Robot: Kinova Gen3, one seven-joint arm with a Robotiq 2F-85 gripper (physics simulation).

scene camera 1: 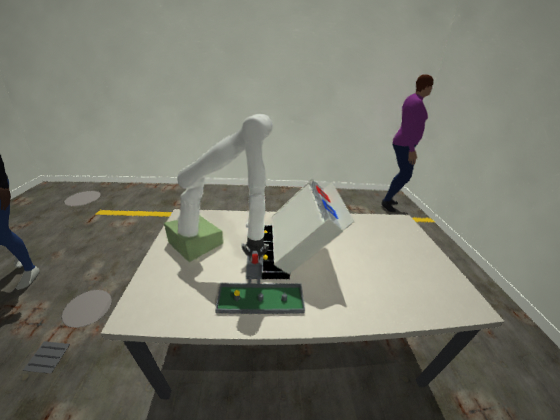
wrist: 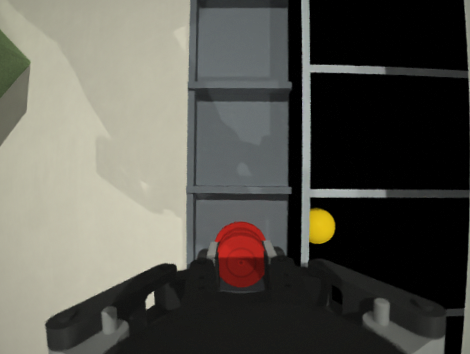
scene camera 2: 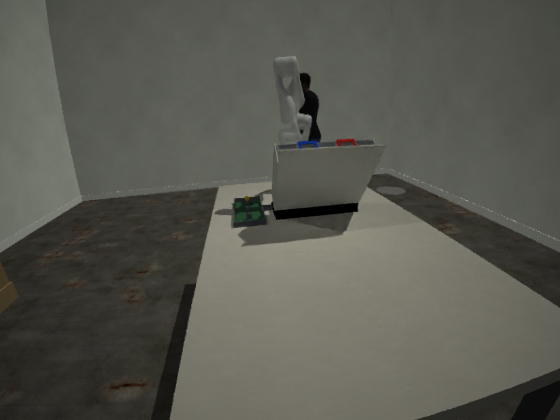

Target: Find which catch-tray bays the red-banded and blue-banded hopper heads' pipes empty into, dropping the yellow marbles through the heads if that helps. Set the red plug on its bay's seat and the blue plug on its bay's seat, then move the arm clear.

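Places are measured from the arm's base along level axes (x ahead, y left, z up), in centimetres.
Pixels of known places: gripper, fingertip midpoint: (scene camera 1: 254, 260) (wrist: 240, 254); arm's base, origin of the base link: (scene camera 1: 188, 232).
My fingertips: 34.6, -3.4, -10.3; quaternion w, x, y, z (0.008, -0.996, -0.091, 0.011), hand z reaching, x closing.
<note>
For each thing: its top centre in the pictures, then the offset to it from my fingertips, as dx, dy, dz. "pt": a spot on its surface instead.
- red plug, middle of its top: (wrist: 240, 262) (scene camera 1: 254, 255) -0.1, +0.4, +2.8
- catch tray, surface spot: (wrist: 306, 150) pt +2.8, +7.6, +2.7
- third yellow marble, middle of its top: (scene camera 1: 236, 291) (scene camera 2: 246, 196) -3.5, -23.4, +3.7
- red band, surface spot: (scene camera 1: 323, 193) pt +31.2, +23.2, +29.2
- blue band, surface spot: (scene camera 2: 308, 144) pt +29.8, +5.7, +32.0
- green tray, middle of its top: (scene camera 1: 260, 290) (scene camera 2: 253, 206) +6.0, -19.4, +1.2
My gripper (scene camera 1: 255, 254) (wrist: 240, 254) is shut on the red plug (scene camera 1: 255, 260) (wrist: 241, 262), which appears over the grey seat compartment beside a black bay; their gap is unclear. The catch tray (wrist: 306, 150) has black bays. One yellow marble (scene camera 1: 265, 257) (wrist: 321, 226) lies in the bay beside the plug; another yellow marble (scene camera 1: 265, 232) lies in a farther bay. A third yellow marble (scene camera 1: 237, 293) (scene camera 2: 247, 198) sits on the green tray. The red band (scene camera 1: 323, 193) (scene camera 2: 346, 142) and blue band (scene camera 1: 330, 209) (scene camera 2: 308, 144) mark hopper heads. The pipes are hidden. The blue plug does not show in the wrist view.
The pale slanted housing (scene camera 1: 305, 225) (scene camera 2: 320, 177) rises right of the gripper in scene view 1, overhanging the black bays. The green tray (scene camera 1: 260, 312) (scene camera 2: 250, 225) lies near the table's front edge. The green arm base (scene camera 1: 205, 242) (wrist: 11, 65) stands to the left.
</note>
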